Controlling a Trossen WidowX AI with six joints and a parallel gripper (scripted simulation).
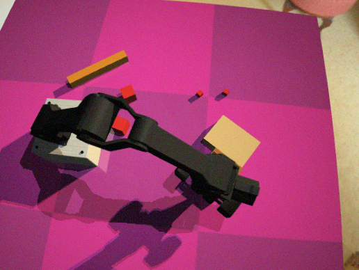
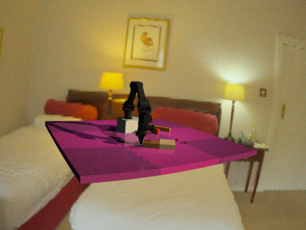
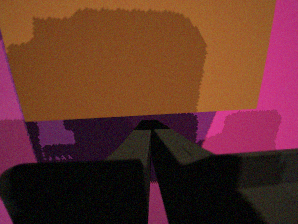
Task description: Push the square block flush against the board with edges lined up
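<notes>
Right now my gripper tip is 3 cm short of the orange-brown square block, 6 cm to the right of it and 1 cm below it. From my gripper tip the other things lie so: tan flat board 5 cm ahead, 17 cm to the left, 1 cm above; then long orange bar 45 cm behind, 32 cm to the left, 1 cm above.
</notes>
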